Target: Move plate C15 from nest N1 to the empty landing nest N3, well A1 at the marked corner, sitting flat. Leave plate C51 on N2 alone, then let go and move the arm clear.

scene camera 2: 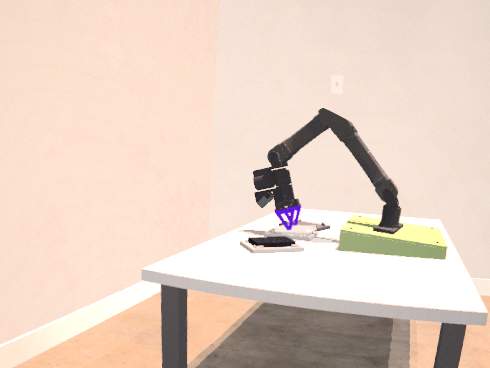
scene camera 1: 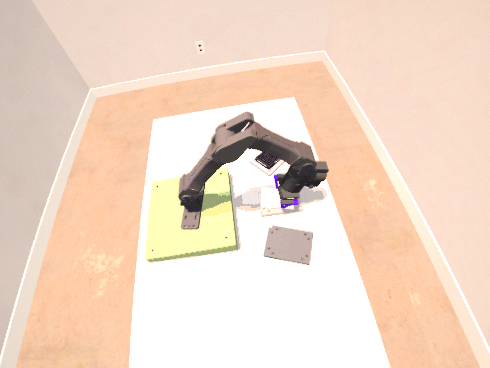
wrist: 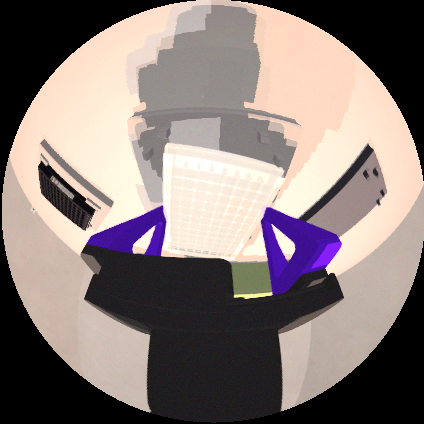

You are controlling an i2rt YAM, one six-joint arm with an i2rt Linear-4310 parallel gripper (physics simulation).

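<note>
My gripper (scene camera 1: 281,193) (scene camera 2: 289,228) (wrist: 213,210) is shut on a white well plate, its purple fingers at two opposite sides. The white plate (scene camera 1: 270,197) (wrist: 215,200) is low over a pale nest (scene camera 1: 272,212) (wrist: 240,134) and looks slightly turned against it in the wrist view. Whether it touches the nest is unclear. A black well plate (scene camera 1: 267,160) (scene camera 2: 271,242) (wrist: 65,200) sits on another pale nest (scene camera 1: 270,171) (scene camera 2: 275,249), apart from the gripper. A dark grey nest (scene camera 1: 289,245) (wrist: 350,195) holds no plate. Labels and the corner mark are not readable.
The arm's base stands on a yellow-green block (scene camera 1: 170,235) (scene camera 2: 390,247) beside the nests. The white table (scene camera 1: 240,310) (scene camera 2: 320,280) carries the block and nests. The black-plate nest and the dark grey nest lie on opposite sides of the gripper.
</note>
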